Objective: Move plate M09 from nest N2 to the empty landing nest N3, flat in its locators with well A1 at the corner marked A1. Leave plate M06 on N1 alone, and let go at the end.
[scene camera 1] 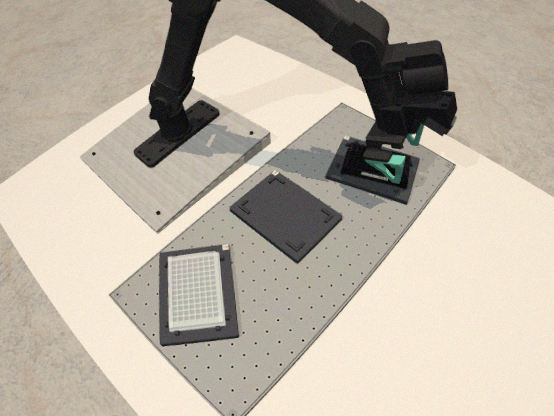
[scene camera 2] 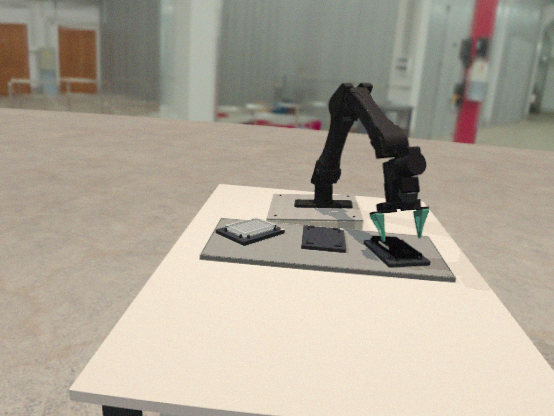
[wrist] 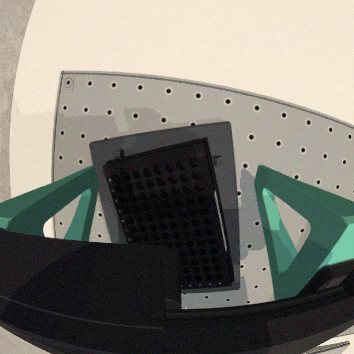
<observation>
My gripper (scene camera 1: 405,163) is open and holds nothing. Also in view: a black well plate (scene camera 1: 354,164). Further things: a clear well plate (scene camera 1: 195,299) and a dark nest (scene camera 1: 293,220).
The black well plate also shows in the wrist view (wrist: 168,196). My gripper shows as well in scene camera 2 (scene camera 2: 401,240) and in the wrist view (wrist: 176,173). The wrist view does not show the clear well plate: it is out of frame.
</observation>
